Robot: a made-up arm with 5 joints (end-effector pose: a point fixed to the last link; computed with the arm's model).
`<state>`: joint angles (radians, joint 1 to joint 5).
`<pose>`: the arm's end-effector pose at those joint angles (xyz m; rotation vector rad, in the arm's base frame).
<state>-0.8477 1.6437 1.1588 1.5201 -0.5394</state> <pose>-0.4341 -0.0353 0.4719 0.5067 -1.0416 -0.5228</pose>
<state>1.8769 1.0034 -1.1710 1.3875 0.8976</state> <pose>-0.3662 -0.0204 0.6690 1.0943 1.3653 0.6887</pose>
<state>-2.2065 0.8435 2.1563 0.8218 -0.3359</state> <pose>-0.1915 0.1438 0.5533 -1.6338 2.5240 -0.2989</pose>
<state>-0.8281 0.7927 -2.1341 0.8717 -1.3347</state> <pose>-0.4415 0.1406 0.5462 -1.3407 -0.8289 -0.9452</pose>
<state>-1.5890 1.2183 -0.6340 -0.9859 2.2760</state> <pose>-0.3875 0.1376 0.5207 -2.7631 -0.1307 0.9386</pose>
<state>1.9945 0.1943 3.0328 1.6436 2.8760</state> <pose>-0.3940 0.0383 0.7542 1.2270 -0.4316 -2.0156</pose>
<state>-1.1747 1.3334 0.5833 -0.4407 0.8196</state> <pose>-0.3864 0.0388 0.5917 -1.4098 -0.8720 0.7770</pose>
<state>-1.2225 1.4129 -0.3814 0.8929 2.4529</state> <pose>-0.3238 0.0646 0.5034 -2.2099 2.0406 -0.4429</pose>
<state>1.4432 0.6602 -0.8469 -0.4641 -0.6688</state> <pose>-0.3544 0.1136 0.6848 -2.7491 0.9194 0.7459</pose>
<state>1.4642 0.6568 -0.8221 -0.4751 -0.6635</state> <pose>-0.3522 0.1146 0.6838 -2.7522 0.9682 0.7707</pose>
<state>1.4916 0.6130 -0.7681 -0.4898 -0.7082</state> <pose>-0.3477 0.1181 0.6883 -2.6831 1.0382 0.8793</pose>
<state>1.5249 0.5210 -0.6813 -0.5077 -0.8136</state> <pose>-0.3381 0.1237 0.6979 -2.5154 1.1439 1.0639</pose>
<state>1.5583 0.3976 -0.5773 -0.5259 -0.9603</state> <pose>-0.3222 0.1284 0.7074 -2.2682 1.2866 1.2546</pose>
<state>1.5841 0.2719 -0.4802 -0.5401 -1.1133</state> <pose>-0.3036 0.1296 0.7126 -2.0024 1.4371 1.3897</pose>
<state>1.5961 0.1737 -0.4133 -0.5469 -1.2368</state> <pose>-0.2889 0.1277 0.7140 -1.7910 1.5475 1.4570</pose>
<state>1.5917 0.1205 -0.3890 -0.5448 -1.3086</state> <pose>-0.2816 0.1255 0.7156 -1.6767 1.5826 1.4820</pose>
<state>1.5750 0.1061 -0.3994 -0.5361 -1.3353</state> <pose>-0.2804 0.1242 0.7191 -1.6452 1.5515 1.4886</pose>
